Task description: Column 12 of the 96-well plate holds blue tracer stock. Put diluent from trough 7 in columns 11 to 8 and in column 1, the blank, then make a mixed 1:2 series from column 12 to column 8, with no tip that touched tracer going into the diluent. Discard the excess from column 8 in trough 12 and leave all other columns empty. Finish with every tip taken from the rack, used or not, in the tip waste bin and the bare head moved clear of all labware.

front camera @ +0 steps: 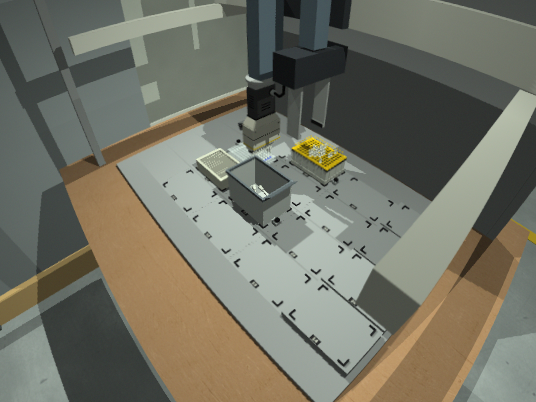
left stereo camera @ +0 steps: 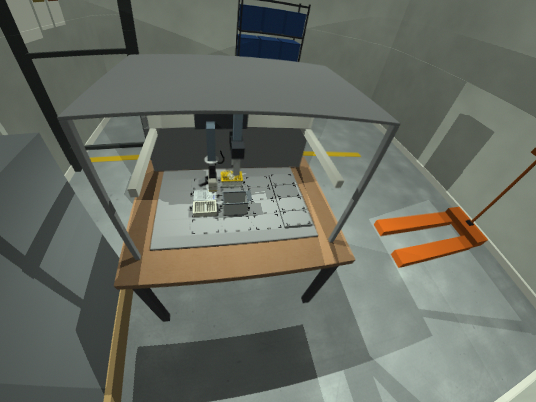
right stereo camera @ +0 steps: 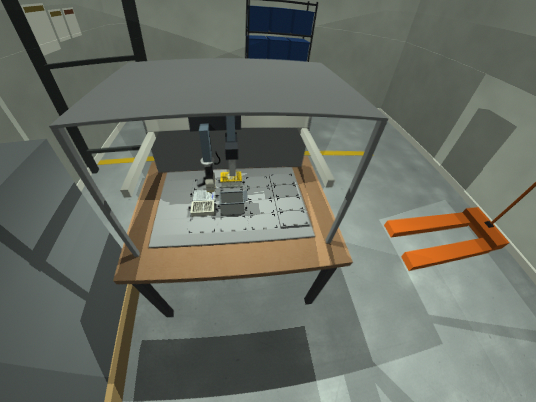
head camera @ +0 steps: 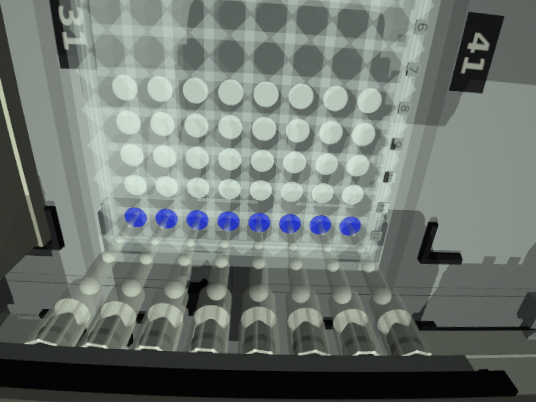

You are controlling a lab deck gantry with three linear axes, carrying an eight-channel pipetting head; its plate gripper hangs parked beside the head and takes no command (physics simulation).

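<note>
The pipetting head (front camera: 261,132) (left stereo camera: 212,185) is low over the 96-well plate (front camera: 239,151) (head camera: 407,80). Eight clear tips (head camera: 258,292) are on it, and their ends reach the blue wells of column 12 (head camera: 259,221); how deep they sit I cannot tell. Columns 11 to 8 (head camera: 266,94) hold pale liquid; columns 7 and 6 look dark and empty. Column 1 is outside the head view. The parked plate gripper (front camera: 306,129) hangs beside the head, its paddles apart with nothing between. The yellow tip rack (front camera: 310,167) still holds tips. White tips lie in the waste bin (front camera: 272,207) (left stereo camera: 235,209).
The cream trough block (front camera: 212,175) (left stereo camera: 204,207) stands beside the plate, towards the front of the deck. The grey bin's high walls stand close to the plate and troughs. Rails (front camera: 147,30) run along both sides of the deck.
</note>
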